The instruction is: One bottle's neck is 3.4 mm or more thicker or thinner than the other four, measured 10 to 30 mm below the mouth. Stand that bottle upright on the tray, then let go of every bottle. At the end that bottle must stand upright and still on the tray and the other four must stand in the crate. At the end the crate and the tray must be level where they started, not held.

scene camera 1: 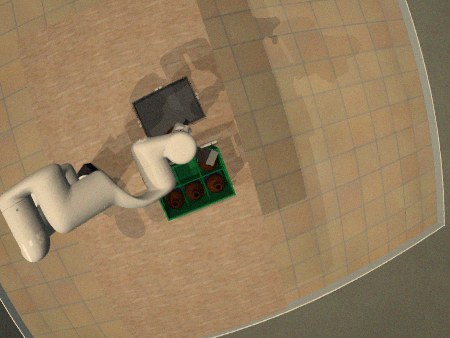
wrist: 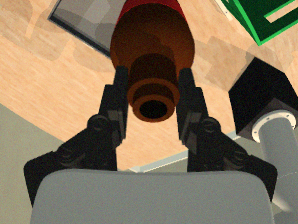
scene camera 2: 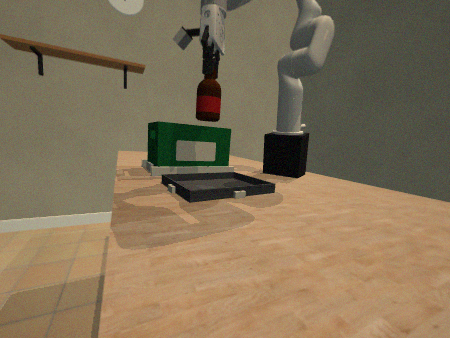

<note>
I see my gripper, a brown bottle, a dark tray and a green crate.
My gripper shows as well in the wrist view.
</note>
